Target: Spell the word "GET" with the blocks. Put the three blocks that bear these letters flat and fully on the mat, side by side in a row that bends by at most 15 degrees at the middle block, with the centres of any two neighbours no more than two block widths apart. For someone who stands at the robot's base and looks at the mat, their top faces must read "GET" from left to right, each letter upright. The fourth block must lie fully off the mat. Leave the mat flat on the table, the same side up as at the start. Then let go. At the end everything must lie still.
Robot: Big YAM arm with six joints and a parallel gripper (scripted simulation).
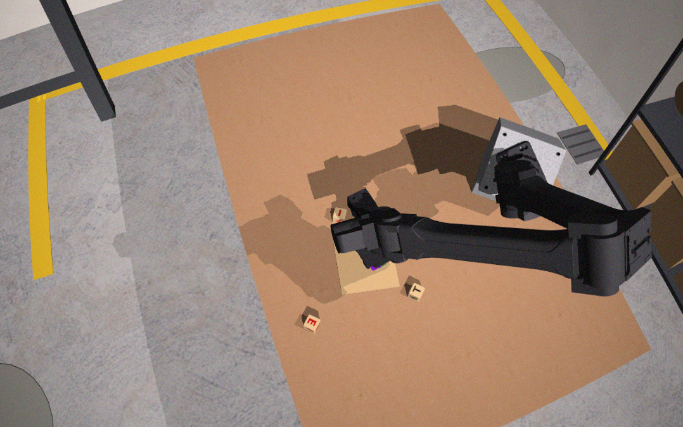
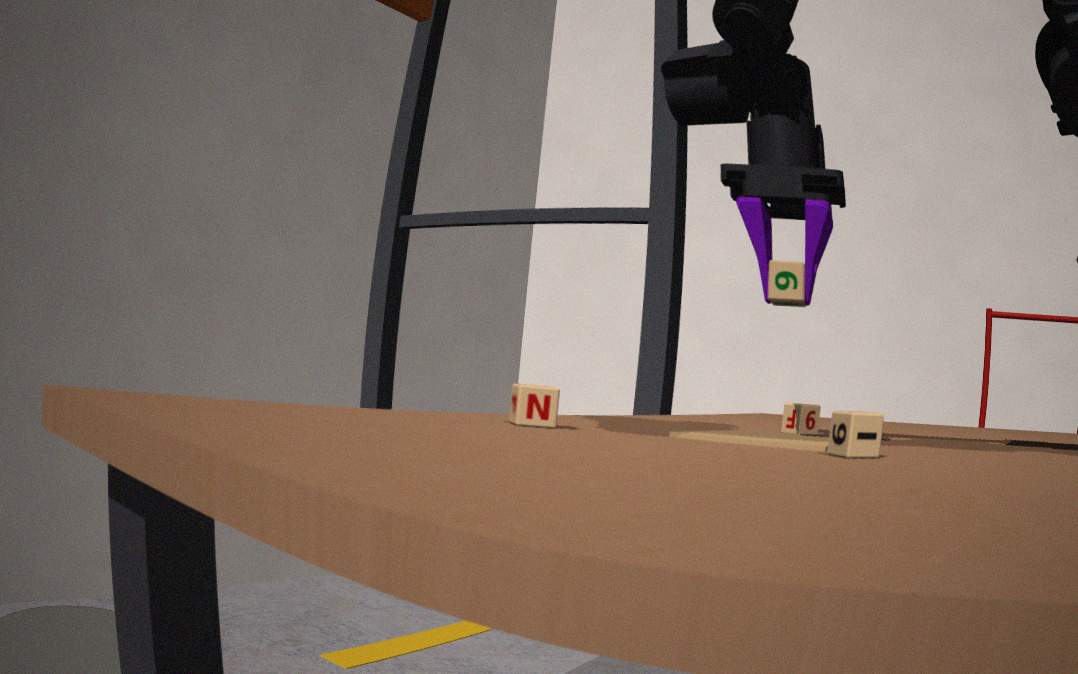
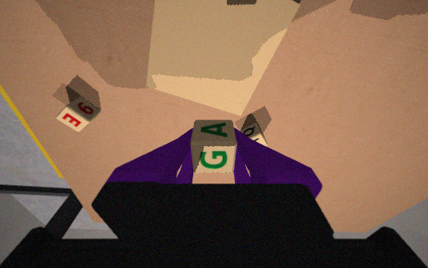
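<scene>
My hand is 11 cm above the square mat, 5 cm to the left of it and 1 cm short of it. The rest, counted from my hand: G block: 1 cm above; E block: 17 cm ahead, 10 cm below, 8 cm to the left.
</scene>
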